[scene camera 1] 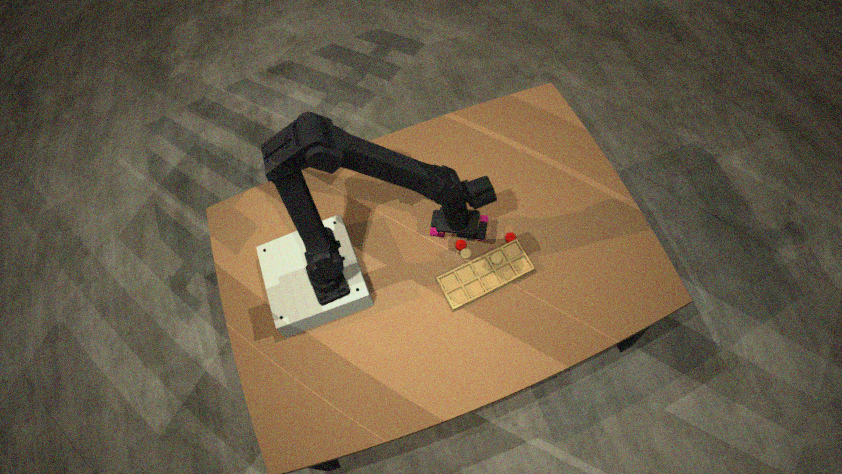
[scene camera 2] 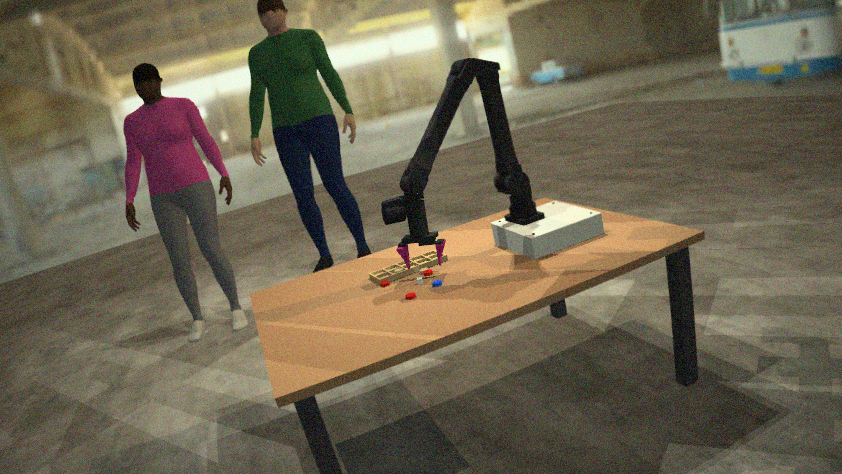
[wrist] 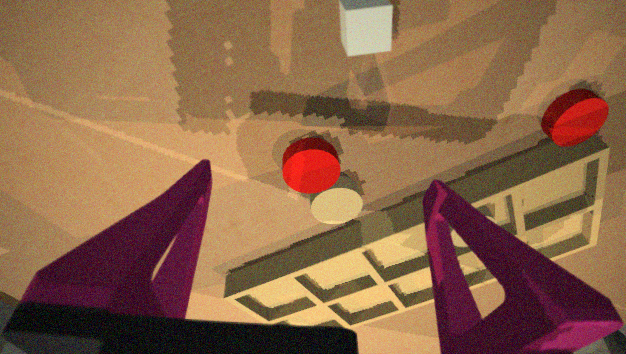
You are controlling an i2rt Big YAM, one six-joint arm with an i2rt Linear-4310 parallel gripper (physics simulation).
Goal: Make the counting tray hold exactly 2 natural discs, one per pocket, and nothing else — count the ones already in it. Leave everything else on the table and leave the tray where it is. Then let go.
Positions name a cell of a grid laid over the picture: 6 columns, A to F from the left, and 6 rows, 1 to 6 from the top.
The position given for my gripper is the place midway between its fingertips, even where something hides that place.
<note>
My gripper (scene camera 1: D4) is open and holds nothing. Also in view: a white cube (wrist: D1). Further things: a counting tray (scene camera 1: D4).
The counting tray shows as well in scene camera 2 (scene camera 2: D4) and in the wrist view (wrist: D5). My gripper also shows in scene camera 2 (scene camera 2: D4) and in the wrist view (wrist: D4). Scene camera 1 does not show the white cube, which is hidden by my gripper.
</note>
